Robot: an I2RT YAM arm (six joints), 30 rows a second.
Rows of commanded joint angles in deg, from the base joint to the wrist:
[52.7, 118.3, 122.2, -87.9, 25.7, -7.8]
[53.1, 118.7, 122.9, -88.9, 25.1, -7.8]
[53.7, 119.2, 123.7, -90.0, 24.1, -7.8]
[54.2, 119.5, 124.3, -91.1, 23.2, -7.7]
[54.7, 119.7, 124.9, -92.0, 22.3, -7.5]
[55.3, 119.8, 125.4, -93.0, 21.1, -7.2]
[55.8, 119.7, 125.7, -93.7, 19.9, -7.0]
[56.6, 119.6, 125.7, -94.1, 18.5, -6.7]
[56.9, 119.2, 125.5, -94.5, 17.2, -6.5]
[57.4, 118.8, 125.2, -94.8, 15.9, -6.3]
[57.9, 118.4, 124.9, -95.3, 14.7, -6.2]
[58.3, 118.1, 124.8, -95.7, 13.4, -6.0]
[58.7, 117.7, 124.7, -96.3, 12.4, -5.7]
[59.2, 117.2, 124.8, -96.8, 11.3, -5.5]
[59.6, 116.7, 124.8, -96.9, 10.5, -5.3]
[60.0, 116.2, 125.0, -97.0, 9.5, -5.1]
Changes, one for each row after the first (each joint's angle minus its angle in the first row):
[0.4, 0.4, 0.7, -1.0, -0.6, 0.0]
[1.0, 0.9, 1.5, -2.1, -1.6, 0.0]
[1.5, 1.2, 2.1, -3.2, -2.5, 0.1]
[2.0, 1.4, 2.7, -4.1, -3.4, 0.3]
[2.6, 1.5, 3.2, -5.1, -4.6, 0.6]
[3.1, 1.4, 3.5, -5.8, -5.8, 0.8]
[3.9, 1.3, 3.5, -6.2, -7.2, 1.1]
[4.2, 0.9, 3.3, -6.6, -8.5, 1.3]
[4.7, 0.5, 3.0, -6.9, -9.8, 1.5]
[5.2, 0.1, 2.7, -7.4, -11.0, 1.6]
[5.6, -0.2, 2.6, -7.8, -12.3, 1.8]
[6.0, -0.6, 2.5, -8.4, -13.3, 2.1]
[6.5, -1.1, 2.6, -8.9, -14.4, 2.3]
[6.9, -1.6, 2.6, -9.0, -15.2, 2.5]
[7.3, -2.1, 2.8, -9.1, -16.2, 2.7]

